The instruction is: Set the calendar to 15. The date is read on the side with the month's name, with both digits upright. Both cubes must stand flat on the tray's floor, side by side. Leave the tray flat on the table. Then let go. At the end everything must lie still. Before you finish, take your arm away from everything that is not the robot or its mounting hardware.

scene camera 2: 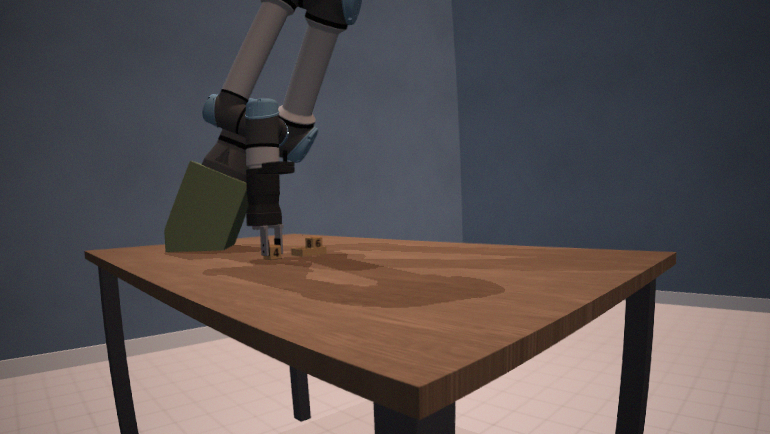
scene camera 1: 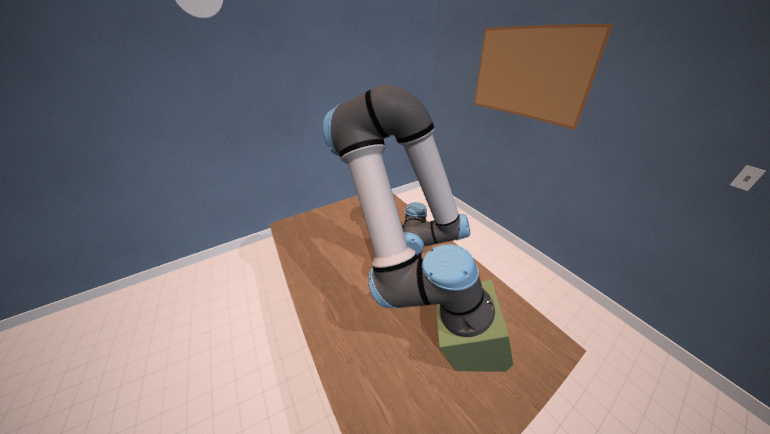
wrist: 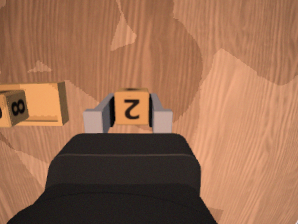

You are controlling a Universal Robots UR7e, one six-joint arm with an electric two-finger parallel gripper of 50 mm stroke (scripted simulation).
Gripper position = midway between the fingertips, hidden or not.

Note:
I see my gripper (scene camera 2: 272,254).
My gripper is seen too in the wrist view (wrist: 132,104).

